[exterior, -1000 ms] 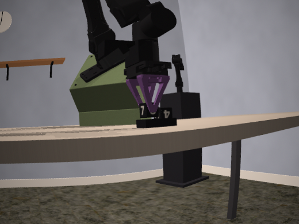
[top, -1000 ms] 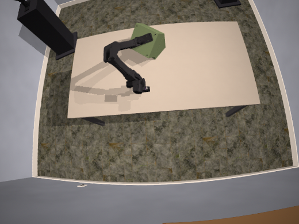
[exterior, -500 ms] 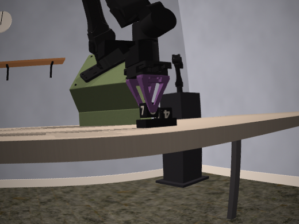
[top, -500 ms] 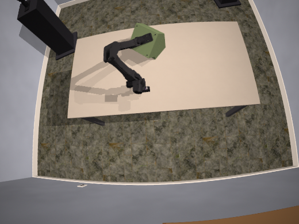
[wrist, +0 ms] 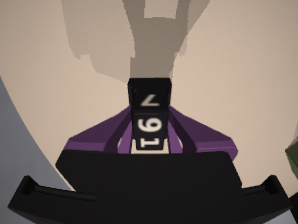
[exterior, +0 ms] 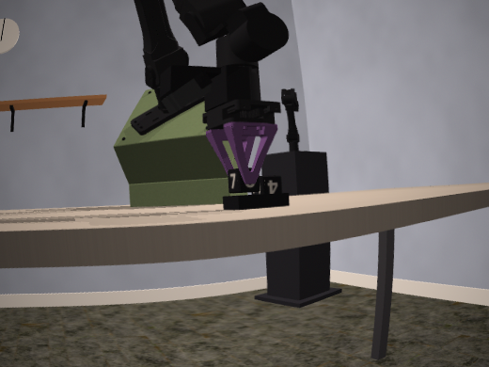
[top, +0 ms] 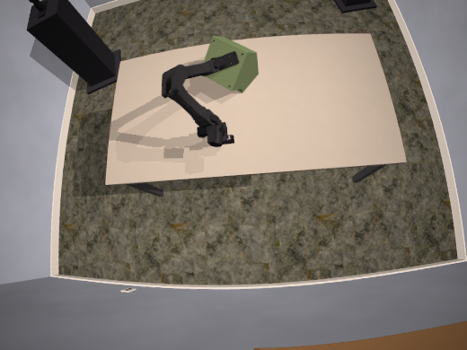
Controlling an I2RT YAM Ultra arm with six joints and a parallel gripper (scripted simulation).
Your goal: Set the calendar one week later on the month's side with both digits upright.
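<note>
My hand is 20 mm to the right of the black calendar tray and 30 mm above it.
</note>
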